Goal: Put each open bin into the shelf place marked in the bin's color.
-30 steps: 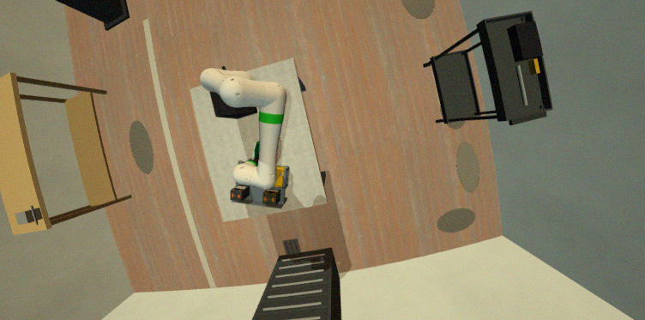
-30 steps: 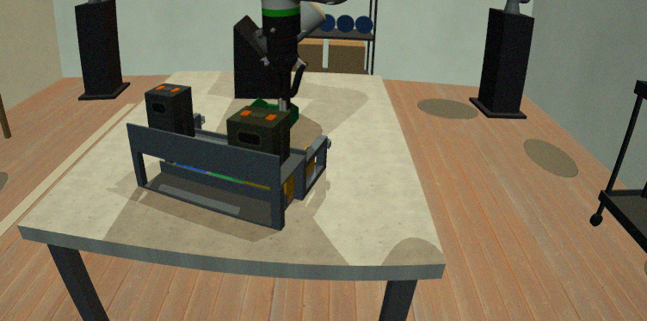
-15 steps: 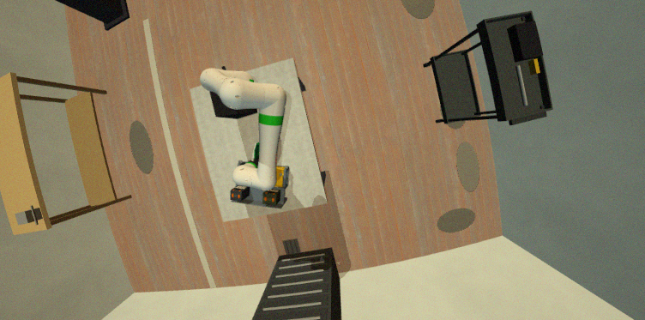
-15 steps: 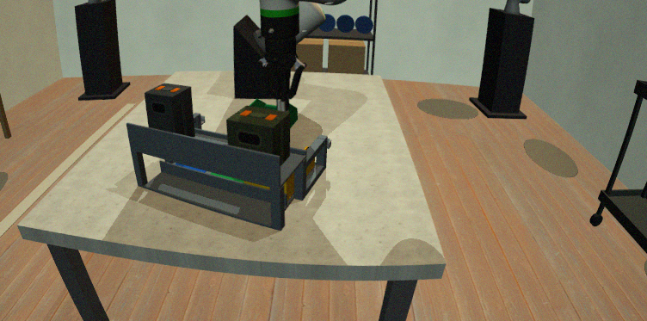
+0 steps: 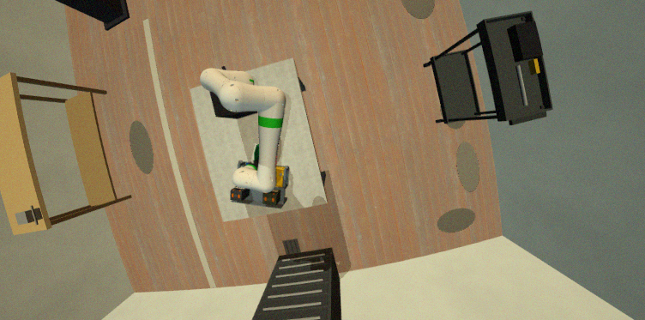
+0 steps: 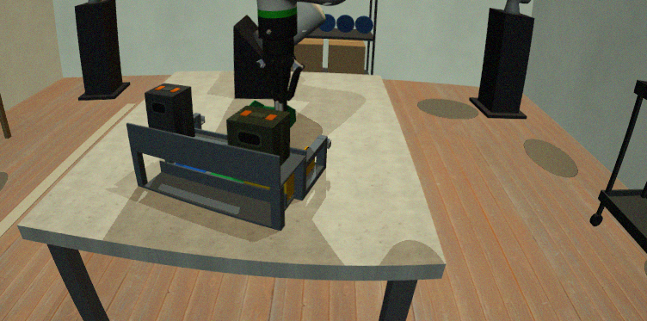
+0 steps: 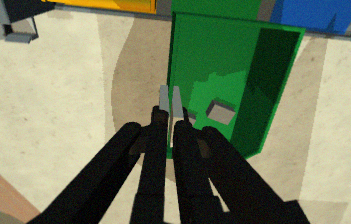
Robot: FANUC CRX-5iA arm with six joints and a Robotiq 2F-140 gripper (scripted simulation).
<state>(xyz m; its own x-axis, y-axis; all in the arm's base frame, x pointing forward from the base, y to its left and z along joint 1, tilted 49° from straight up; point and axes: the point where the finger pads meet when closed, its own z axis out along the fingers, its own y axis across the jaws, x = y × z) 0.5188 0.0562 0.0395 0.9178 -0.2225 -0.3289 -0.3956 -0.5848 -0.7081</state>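
Right now my hand is 3 cm past the green bin, 4 cm to the left of it and 4 cm above it. Round my hand: yellow bin (17 cm ahead, 6 cm below).
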